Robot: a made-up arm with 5 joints. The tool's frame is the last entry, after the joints. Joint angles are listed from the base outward. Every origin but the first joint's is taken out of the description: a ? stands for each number. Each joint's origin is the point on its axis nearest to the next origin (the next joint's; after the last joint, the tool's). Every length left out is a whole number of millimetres.
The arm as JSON. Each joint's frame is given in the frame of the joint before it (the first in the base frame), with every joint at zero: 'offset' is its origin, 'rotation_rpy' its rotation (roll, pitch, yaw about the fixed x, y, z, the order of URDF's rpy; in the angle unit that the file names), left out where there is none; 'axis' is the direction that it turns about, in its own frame. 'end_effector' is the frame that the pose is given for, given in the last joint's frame.
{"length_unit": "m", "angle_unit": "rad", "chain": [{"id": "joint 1", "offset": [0.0, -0.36, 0.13], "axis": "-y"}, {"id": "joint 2", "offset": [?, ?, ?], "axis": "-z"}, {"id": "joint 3", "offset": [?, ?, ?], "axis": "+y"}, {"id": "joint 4", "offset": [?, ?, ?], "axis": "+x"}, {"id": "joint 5", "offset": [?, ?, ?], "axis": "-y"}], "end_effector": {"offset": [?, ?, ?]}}
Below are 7 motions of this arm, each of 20 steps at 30 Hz.
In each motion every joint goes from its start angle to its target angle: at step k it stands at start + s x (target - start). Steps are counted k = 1, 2, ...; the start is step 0. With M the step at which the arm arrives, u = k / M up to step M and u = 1 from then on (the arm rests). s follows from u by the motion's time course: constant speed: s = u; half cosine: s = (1 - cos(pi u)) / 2; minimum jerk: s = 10 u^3 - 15 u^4 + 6 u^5.
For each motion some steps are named. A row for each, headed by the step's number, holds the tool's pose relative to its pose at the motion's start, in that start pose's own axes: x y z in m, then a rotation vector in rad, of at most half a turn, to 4 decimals.
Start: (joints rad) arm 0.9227 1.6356 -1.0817 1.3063 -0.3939
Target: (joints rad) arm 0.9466 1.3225 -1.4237 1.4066 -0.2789
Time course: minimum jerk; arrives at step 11
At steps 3, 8, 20:
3: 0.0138 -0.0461 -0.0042 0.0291 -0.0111 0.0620
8: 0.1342 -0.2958 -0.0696 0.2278 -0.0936 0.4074
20: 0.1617 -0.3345 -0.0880 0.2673 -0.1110 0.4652

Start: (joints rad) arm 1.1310 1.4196 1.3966 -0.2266 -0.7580
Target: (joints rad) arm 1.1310 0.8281 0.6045 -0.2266 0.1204
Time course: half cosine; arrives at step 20
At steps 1, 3, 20:
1: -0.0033 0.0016 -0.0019 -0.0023 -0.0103 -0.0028
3: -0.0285 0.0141 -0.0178 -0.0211 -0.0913 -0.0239
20: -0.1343 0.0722 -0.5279 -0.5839 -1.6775 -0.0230

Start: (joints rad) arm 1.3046 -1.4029 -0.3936 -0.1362 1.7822
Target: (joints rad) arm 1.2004 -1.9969 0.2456 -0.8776 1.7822
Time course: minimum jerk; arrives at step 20
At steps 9, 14, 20:
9: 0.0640 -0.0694 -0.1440 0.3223 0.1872 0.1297
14: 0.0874 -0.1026 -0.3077 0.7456 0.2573 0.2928
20: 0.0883 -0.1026 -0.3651 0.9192 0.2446 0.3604

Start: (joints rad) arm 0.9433 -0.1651 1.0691 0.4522 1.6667
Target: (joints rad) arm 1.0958 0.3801 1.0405 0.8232 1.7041
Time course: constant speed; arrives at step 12
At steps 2, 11, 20:
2: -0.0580 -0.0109 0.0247 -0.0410 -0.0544 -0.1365
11: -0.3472 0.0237 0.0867 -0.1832 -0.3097 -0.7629
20: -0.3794 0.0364 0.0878 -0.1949 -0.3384 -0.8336

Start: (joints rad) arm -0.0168 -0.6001 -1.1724 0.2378 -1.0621
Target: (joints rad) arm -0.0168 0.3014 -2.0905 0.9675 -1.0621
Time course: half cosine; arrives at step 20
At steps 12, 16, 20:
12: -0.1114 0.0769 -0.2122 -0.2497 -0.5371 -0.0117
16: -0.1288 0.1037 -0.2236 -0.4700 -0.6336 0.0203
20: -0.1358 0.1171 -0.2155 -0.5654 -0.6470 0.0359

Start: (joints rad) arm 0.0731 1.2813 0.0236 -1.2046 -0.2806
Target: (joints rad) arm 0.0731 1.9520 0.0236 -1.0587 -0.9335
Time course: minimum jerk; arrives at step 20
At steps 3, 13, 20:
3: 0.0081 -0.0004 0.0072 0.0060 0.0340 -0.0049
13: 0.2488 -0.0406 0.0860 0.2173 0.9649 -0.1237
20: 0.3114 -0.0598 0.0662 0.3065 1.2543 -0.1530

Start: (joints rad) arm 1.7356 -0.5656 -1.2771 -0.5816 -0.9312
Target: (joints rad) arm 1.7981 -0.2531 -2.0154 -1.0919 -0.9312
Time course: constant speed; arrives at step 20
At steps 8, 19, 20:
8: -0.0659 0.1985 -0.1082 -0.0309 -0.2426 -0.3863
19: 0.0195 0.4619 -0.2436 -0.0272 -0.5526 -0.9309
20: 0.0360 0.4821 -0.2527 -0.0233 -0.5798 -0.9804

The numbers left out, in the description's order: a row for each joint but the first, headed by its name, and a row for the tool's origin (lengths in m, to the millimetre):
joint 2: 0.09 0.0 -0.14
joint 3: -0.05 -0.18 0.0
joint 4: -0.26 0.0 -0.04
joint 5: 0.0 -0.15 0.32
tool: -0.08 0.0 0.24

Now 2 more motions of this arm.
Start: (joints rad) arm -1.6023 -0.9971 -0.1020 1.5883 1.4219
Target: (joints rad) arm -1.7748 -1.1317 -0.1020 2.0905 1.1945
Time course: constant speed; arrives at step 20
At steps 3, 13, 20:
3: -0.0014 -0.0261 -0.0018 0.0018 0.0512 -0.1002
13: -0.0275 -0.1148 -0.0076 0.0270 0.2116 -0.4369
20: -0.0665 -0.1736 -0.0104 0.0628 0.3120 -0.6746

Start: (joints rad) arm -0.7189 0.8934 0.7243 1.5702 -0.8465
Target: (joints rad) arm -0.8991 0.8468 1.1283 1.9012 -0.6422
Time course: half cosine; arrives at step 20
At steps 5, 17, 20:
5: -0.0206 -0.0033 -0.0208 0.0752 -0.0408 -0.0296
17: -0.1338 0.0320 -0.1865 0.4645 -0.3417 -0.2172
20: -0.1404 0.0384 -0.2006 0.4892 -0.3667 -0.2314

